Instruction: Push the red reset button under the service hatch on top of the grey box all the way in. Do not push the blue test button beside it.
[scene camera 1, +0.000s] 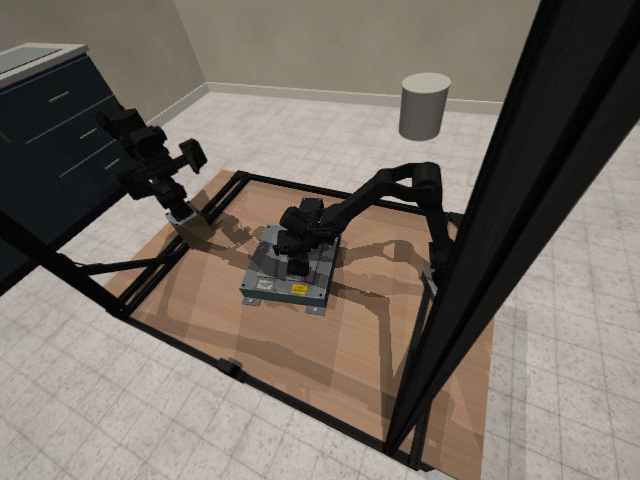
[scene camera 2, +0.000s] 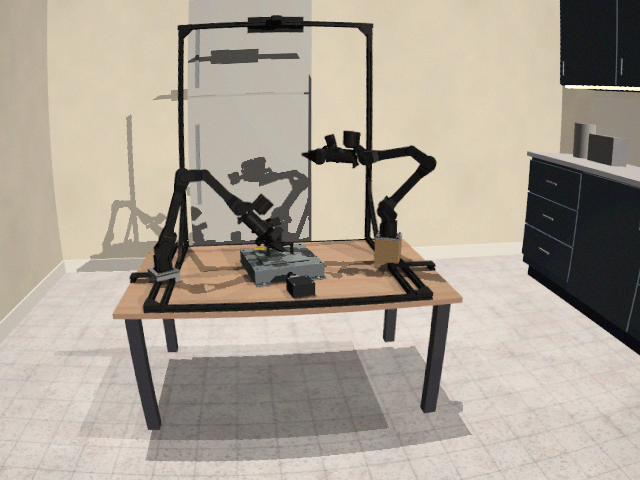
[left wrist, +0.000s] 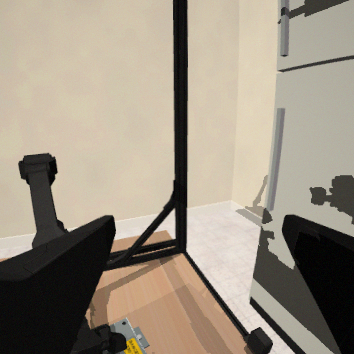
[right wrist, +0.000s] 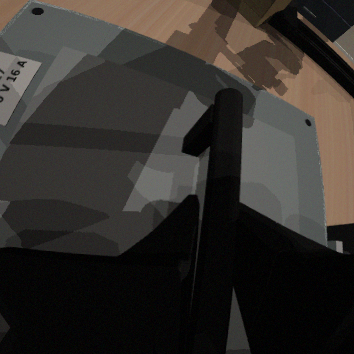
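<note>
The grey box (scene camera 1: 279, 296) (scene camera 2: 289, 271) (right wrist: 310, 165) stands mid-table. Its service hatch (right wrist: 150, 185) lies flat or nearly flat on top. My right gripper (scene camera 1: 297, 248) (scene camera 2: 279, 249) (right wrist: 206, 203) is over the hatch, with its fingers shut on either side of the black handle bar (right wrist: 227, 145). A post of the handle (scene camera 2: 291, 248) also shows in scene camera 2. The red reset button and the blue test button do not show in any view. My left gripper (scene camera 2: 306, 154) (left wrist: 199, 223) is open and empty, high above the table and away from the box.
A black block (scene camera 1: 311, 205) (scene camera 2: 300, 286) stands close to one side of the box. A yellow label (scene camera 1: 299, 289) (left wrist: 134, 346) is on the box's top. The left arm stands on a wooden block (scene camera 1: 193, 230) (scene camera 2: 387, 251). A black frame (scene camera 2: 370, 129) surrounds the work area.
</note>
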